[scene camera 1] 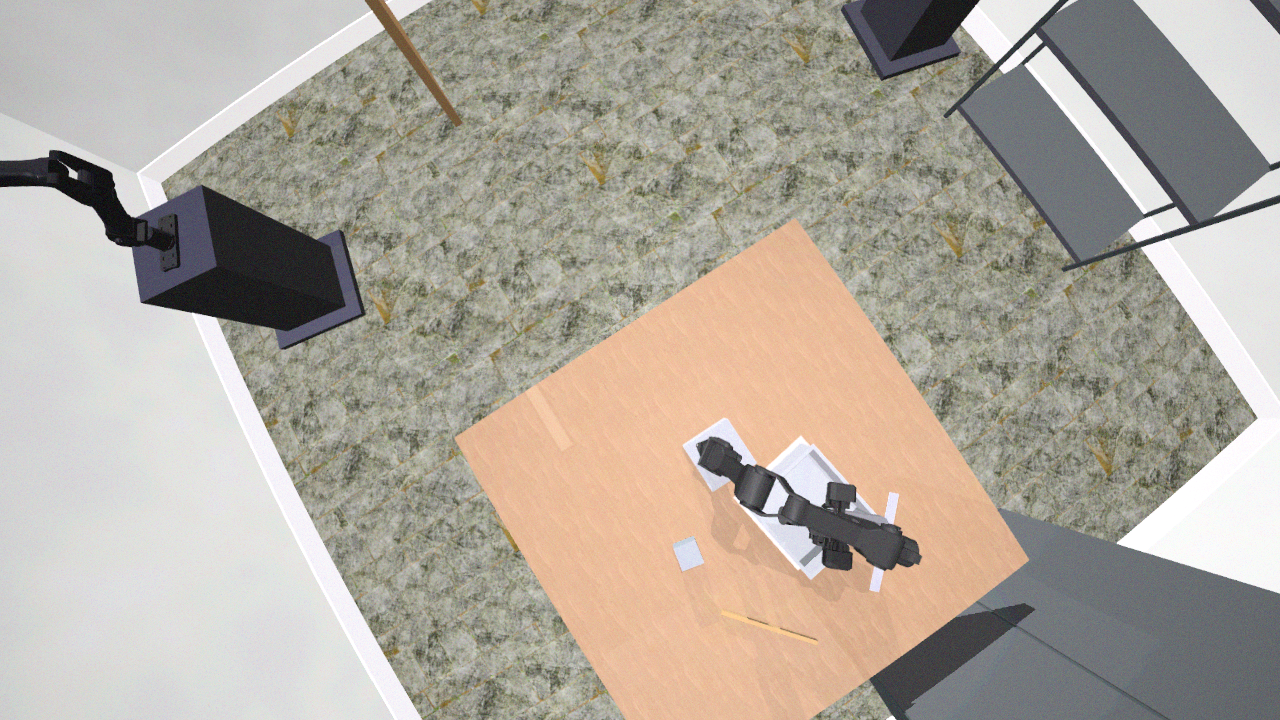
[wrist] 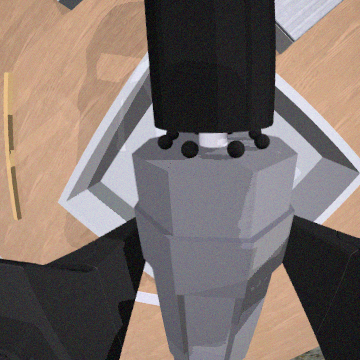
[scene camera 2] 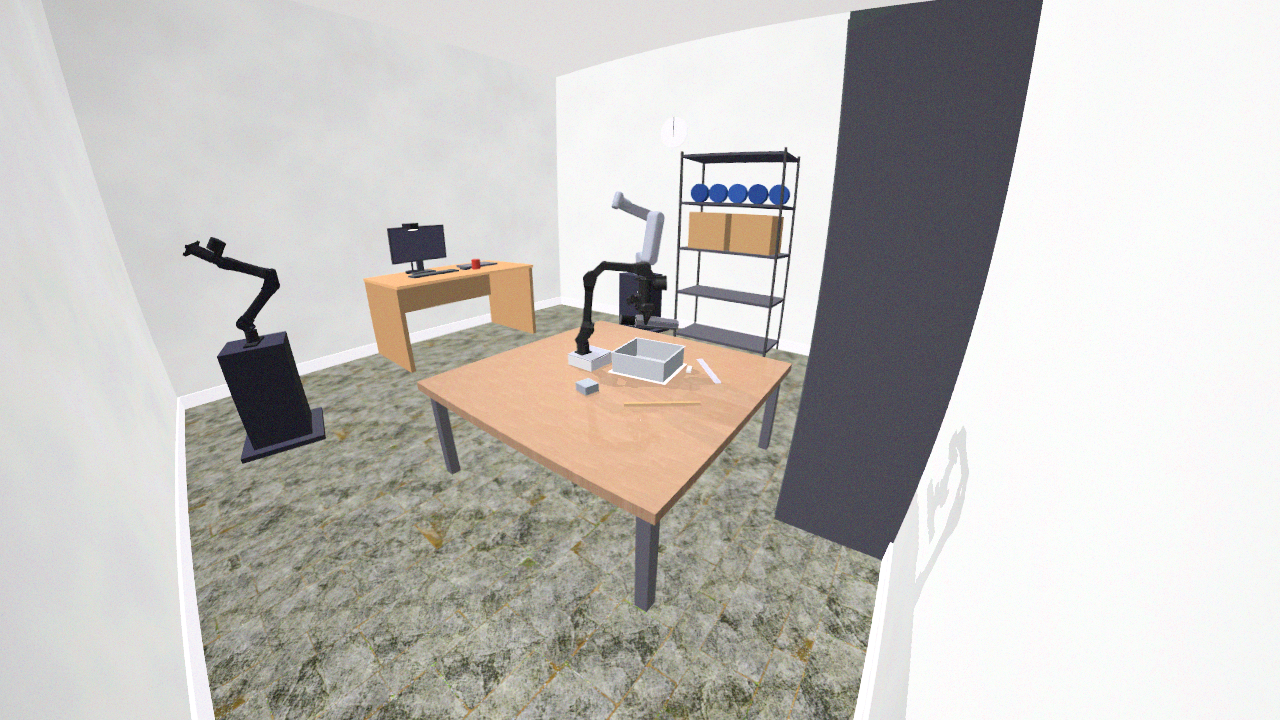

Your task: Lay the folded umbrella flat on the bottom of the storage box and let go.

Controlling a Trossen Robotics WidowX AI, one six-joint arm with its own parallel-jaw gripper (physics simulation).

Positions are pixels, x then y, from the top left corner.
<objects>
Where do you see a white storage box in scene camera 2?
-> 649,359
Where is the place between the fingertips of the gripper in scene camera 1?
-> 822,519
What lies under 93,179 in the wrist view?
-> A white storage box.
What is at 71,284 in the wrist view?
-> The gripper.
</objects>
